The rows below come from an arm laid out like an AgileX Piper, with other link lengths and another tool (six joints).
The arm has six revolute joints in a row. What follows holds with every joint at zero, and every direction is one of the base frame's.
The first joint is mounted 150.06 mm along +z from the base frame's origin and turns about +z.
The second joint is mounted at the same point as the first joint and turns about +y.
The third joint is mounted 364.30 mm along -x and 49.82 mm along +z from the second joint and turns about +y.
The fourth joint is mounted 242.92 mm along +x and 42.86 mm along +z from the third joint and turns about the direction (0.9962, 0, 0.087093).
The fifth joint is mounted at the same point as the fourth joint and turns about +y.
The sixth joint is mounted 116.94 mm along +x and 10.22 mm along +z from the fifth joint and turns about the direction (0.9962, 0, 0.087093).
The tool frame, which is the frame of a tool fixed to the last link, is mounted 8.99 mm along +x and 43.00 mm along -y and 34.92 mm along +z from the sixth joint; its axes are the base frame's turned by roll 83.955, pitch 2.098 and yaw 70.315 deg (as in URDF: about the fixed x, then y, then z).
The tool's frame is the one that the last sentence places.
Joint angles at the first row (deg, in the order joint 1, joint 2, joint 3, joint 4, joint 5, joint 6):
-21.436 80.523 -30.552 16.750 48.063 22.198
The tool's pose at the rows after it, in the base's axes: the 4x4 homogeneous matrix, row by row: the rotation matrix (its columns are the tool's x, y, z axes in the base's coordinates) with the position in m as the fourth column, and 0 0 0 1 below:
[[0.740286 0.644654 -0.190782 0.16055], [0.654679 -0.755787 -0.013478 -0.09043], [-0.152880 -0.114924 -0.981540 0.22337], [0 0 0 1]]
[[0.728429 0.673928 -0.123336 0.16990], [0.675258 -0.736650 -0.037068 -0.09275], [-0.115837 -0.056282 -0.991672 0.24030], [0 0 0 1]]
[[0.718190 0.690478 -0.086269 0.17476], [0.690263 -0.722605 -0.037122 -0.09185], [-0.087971 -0.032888 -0.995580 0.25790], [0 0 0 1]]
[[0.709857 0.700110 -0.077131 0.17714], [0.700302 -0.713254 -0.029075 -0.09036], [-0.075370 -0.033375 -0.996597 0.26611], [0 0 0 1]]
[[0.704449 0.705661 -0.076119 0.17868], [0.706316 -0.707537 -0.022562 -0.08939], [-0.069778 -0.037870 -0.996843 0.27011], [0 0 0 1]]
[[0.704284 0.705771 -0.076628 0.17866], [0.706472 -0.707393 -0.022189 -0.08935], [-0.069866 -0.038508 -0.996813 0.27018], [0 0 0 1]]
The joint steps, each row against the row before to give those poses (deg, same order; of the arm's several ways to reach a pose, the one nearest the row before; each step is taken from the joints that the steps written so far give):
0.000 -0.196 -0.527 0.098 -0.272 -1.073
0.001 -2.138 -2.850 0.214 1.419 -1.676
0.055 -1.920 -3.127 0.378 3.422 -0.546
0.126 -0.619 -1.696 0.390 2.210 -0.280
0.112 -0.146 -0.963 0.231 1.306 -0.113
0.001 0.001 -0.023 0.000 0.059 0.006

